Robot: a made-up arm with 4 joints. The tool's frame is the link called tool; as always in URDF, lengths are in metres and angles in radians.
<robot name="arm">
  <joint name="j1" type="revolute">
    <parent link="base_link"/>
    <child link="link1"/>
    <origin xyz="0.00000 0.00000 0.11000" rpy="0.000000 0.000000 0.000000"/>
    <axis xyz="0 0 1"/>
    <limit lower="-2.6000" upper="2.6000"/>
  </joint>
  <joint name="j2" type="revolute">
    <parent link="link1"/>
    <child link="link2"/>
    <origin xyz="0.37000 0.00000 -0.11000" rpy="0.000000 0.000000 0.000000"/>
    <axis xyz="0 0 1"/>
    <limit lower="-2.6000" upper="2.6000"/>
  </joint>
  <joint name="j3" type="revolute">
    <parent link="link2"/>
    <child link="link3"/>
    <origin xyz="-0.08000 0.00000 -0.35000" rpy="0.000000 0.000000 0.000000"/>
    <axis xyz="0 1 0"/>
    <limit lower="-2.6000" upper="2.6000"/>
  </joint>
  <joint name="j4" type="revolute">
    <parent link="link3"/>
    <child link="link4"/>
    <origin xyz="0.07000 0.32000 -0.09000" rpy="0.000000 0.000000 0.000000"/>
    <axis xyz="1 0 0"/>
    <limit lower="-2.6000" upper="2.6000"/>
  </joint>
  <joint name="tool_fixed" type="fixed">
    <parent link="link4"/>
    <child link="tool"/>
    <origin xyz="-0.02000 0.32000 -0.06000" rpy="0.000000 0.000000 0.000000"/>
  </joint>
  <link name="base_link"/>
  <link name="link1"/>
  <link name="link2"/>
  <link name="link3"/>
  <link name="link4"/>
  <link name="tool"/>
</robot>
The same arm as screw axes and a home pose.
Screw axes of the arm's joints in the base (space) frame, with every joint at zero. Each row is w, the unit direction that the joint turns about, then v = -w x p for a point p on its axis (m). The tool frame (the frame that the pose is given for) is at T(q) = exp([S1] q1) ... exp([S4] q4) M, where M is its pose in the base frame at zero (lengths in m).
S1 = (0, 0, 1, 0.0000, 0.0000, 0.0000)
S2 = (0, 0, 1, 0.0000, -0.3700, 0.0000)
S3 = (0, 1, 0, 0.3500, 0.0000, 0.2900)
S4 = (1, 0, 0, 0.0000, -0.4400, -0.3200)
M: xyz 0.3400 0.6400 -0.5000 (m) rpy 0.00 0.00 0.00 (deg, as in URDF)
Joint limits (deg, base to tool): -148.97..148.97 -148.97..148.97 -148.97..148.97 -148.97..148.97

